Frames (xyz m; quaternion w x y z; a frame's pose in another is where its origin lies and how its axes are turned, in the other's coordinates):
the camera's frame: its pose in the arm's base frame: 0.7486 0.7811 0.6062 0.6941 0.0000 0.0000 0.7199
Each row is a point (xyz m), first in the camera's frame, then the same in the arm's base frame.
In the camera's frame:
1: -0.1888 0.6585 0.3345
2: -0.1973 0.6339 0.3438
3: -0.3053 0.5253 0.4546
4: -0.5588 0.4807 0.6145
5: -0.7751 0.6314 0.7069
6: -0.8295 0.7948 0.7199
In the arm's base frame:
1: 0.0974 0.5684 0.9407
2: 0.1223 0.5608 0.9500
3: 0.2348 0.4568 1.0608
4: 0.2886 0.2051 1.2207
5: 0.1459 -0.0165 1.3131
6: -0.0154 -0.0768 1.3261

